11 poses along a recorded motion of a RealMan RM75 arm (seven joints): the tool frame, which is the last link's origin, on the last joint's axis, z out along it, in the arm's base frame.
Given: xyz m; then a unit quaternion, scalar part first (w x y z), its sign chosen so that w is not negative.
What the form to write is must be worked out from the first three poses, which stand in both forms.
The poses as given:
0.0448 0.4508 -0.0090 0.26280 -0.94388 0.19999 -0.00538
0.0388 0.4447 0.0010 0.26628 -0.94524 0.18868 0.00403
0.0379 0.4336 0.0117 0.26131 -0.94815 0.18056 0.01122
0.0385 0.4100 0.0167 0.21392 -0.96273 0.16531 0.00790
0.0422 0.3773 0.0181 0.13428 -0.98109 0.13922 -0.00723
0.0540 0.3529 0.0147 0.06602 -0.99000 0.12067 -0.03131
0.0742 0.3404 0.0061 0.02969 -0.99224 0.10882 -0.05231
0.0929 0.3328 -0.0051 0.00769 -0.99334 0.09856 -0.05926
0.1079 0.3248 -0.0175 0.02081 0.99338 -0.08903 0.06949
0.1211 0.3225 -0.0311 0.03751 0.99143 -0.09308 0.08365
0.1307 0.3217 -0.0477 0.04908 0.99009 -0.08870 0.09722
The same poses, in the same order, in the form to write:
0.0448 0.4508 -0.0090 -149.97 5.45 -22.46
0.0388 0.4447 0.0010 -149.68 6.21 -20.89
0.0379 0.4336 0.0117 -150.34 6.64 -19.80
0.0385 0.4100 0.0167 -155.74 4.93 -18.43
0.0422 0.3773 0.0181 -164.60 1.33 -15.97
0.0540 0.3529 0.0147 -172.04 -2.64 -14.08
0.0742 0.3404 0.0061 -175.95 -5.59 -12.72
0.0929 0.3328 -0.0051 -178.44 -6.67 -11.42
0.1079 0.3248 -0.0175 178.32 -8.15 -10.12
0.1211 0.3225 -0.0311 176.58 -9.95 -10.43
0.1307 0.3217 -0.0477 175.32 -11.61 -9.76

